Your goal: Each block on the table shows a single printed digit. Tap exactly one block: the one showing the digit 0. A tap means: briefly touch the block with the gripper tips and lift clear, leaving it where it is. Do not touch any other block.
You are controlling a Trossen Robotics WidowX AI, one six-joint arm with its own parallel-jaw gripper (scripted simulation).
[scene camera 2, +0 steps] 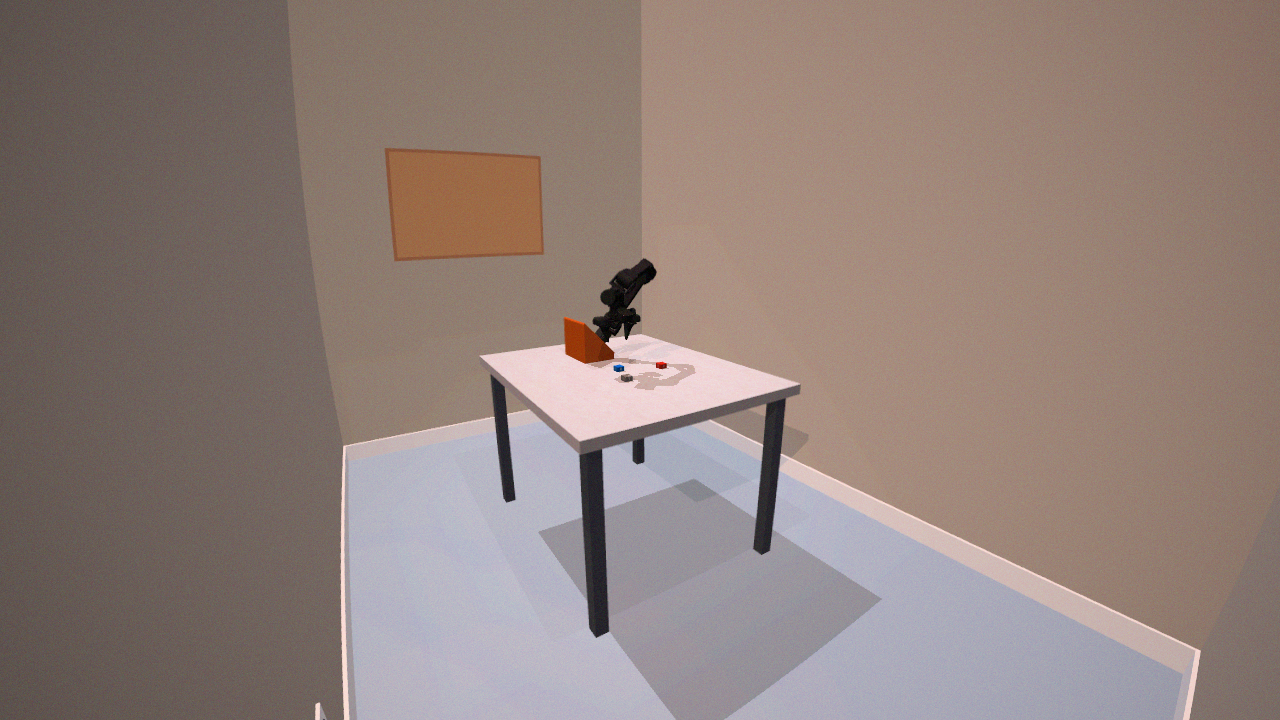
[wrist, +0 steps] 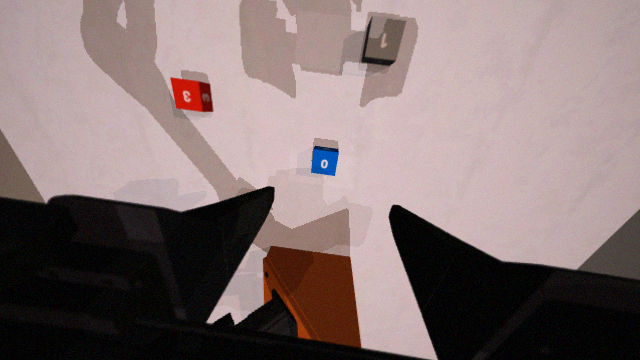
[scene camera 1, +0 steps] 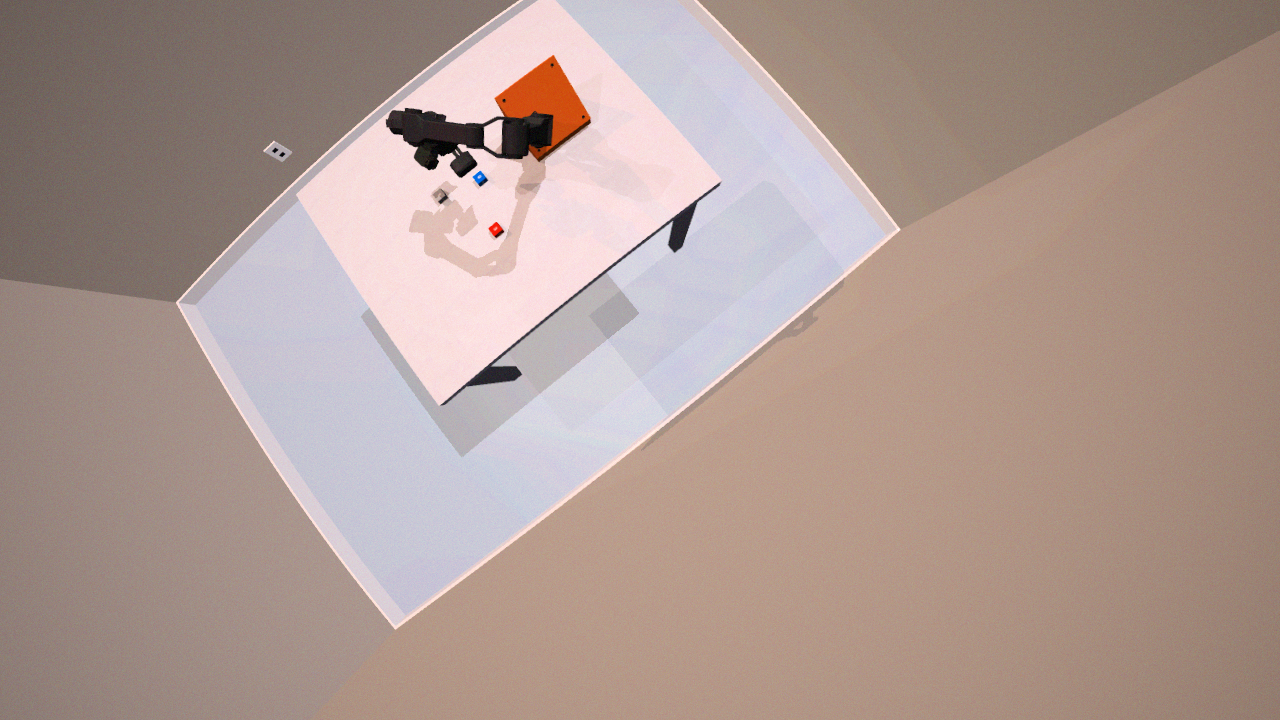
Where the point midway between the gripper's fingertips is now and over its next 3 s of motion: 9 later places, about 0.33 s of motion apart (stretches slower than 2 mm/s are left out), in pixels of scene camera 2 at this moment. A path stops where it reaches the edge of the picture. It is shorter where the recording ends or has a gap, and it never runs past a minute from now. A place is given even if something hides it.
The gripper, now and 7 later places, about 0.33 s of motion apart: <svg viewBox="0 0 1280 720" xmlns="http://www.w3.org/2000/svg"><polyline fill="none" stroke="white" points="617,341 617,356 617,360 617,362 617,365 617,365 631,354 663,337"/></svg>
